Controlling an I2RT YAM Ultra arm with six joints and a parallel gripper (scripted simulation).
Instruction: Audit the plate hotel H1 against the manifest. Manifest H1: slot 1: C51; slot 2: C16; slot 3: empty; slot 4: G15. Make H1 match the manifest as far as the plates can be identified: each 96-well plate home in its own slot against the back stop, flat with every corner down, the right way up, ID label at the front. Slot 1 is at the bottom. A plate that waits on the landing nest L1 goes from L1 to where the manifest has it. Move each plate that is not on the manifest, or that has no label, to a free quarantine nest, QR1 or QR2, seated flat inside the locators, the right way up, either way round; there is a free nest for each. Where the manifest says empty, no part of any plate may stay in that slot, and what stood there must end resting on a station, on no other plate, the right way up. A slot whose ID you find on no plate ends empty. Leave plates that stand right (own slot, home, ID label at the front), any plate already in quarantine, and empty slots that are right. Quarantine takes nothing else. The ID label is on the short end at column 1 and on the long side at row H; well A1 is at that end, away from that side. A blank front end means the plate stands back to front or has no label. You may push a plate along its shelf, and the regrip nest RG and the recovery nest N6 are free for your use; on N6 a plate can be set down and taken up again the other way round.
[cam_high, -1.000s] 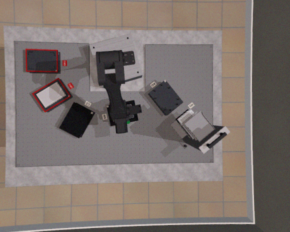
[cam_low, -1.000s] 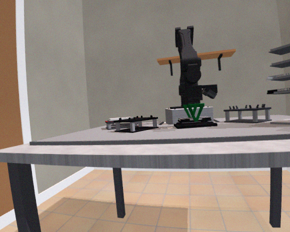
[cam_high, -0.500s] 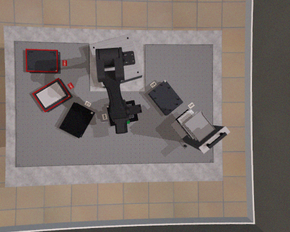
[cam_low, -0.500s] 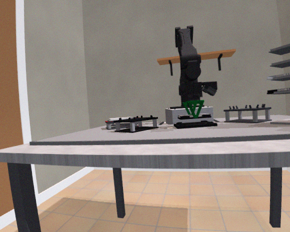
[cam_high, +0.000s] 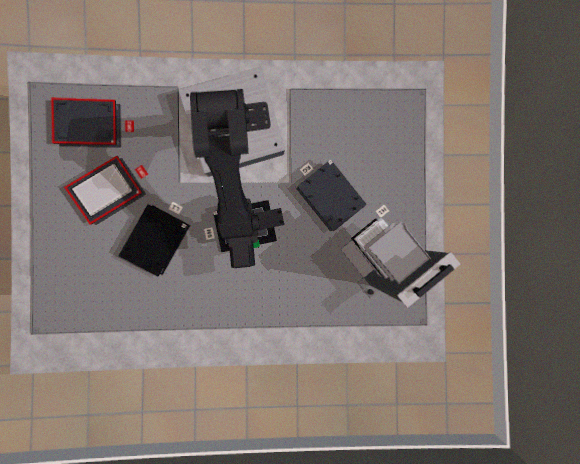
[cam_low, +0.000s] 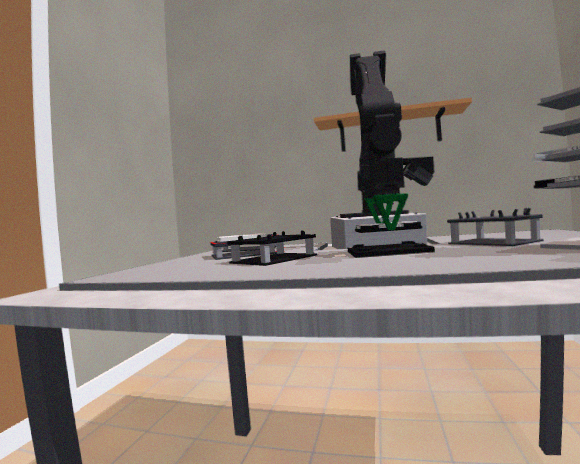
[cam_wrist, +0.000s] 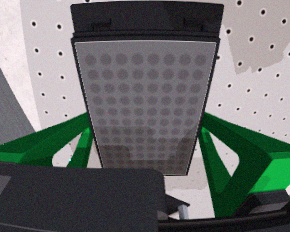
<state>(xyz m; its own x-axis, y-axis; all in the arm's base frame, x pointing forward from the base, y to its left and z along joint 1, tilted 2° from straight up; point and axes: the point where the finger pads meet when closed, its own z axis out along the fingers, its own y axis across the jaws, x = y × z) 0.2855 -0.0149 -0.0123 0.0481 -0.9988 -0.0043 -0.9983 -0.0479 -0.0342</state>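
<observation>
Right now the recovery nest N6 is 50 mm below my hand. Also, from my hand: regrip nest RG (50 mm behind, 260 mm to the left); landing nest L1 (250 mm to the right, 10 mm below); white plate (150 mm behind, 360 mm to the right, 10 mm below).
</observation>
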